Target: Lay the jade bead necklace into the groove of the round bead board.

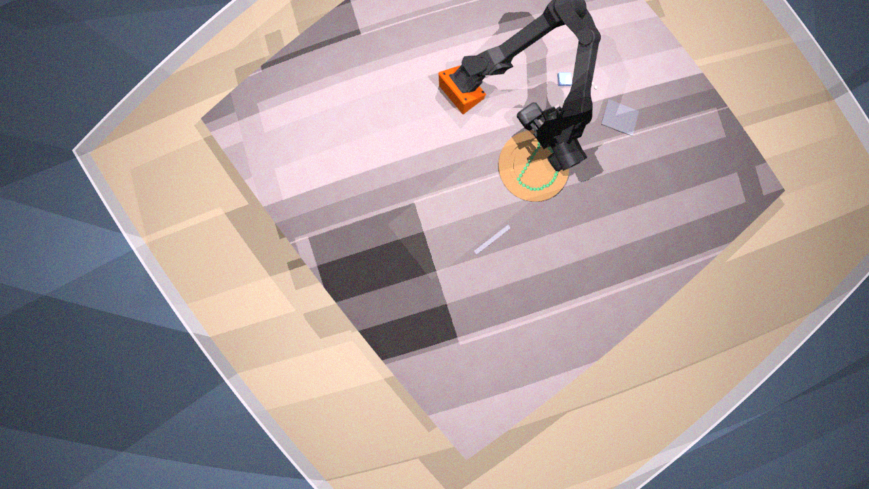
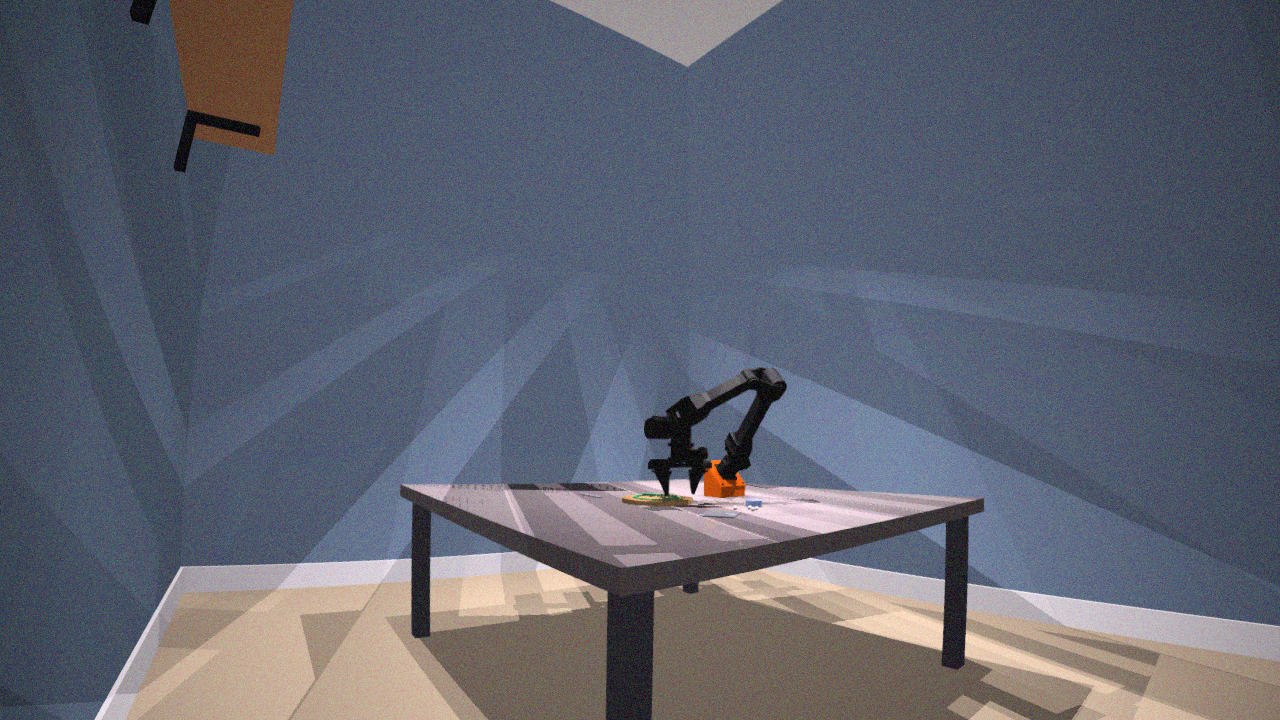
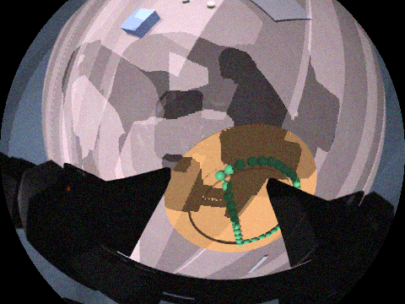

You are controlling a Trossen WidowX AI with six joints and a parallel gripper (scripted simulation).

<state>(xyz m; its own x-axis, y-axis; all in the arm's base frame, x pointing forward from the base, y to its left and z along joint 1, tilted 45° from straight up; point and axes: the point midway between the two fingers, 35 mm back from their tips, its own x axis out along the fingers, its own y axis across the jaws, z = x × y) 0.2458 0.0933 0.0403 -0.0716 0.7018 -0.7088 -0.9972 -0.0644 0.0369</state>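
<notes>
Now: gripper tip 5 cm to the left of the round tan bead board, 4 cm short of it and 1 cm above it. Round my gripper tip: white strip (26 cm to the right, 15 cm ahead, 2 cm below); then pale square sheet (25 cm to the left, 7 cm ahead, 2 cm below); then blue cube (18 cm to the left, 11 cm behind, 1 cm below).
</notes>
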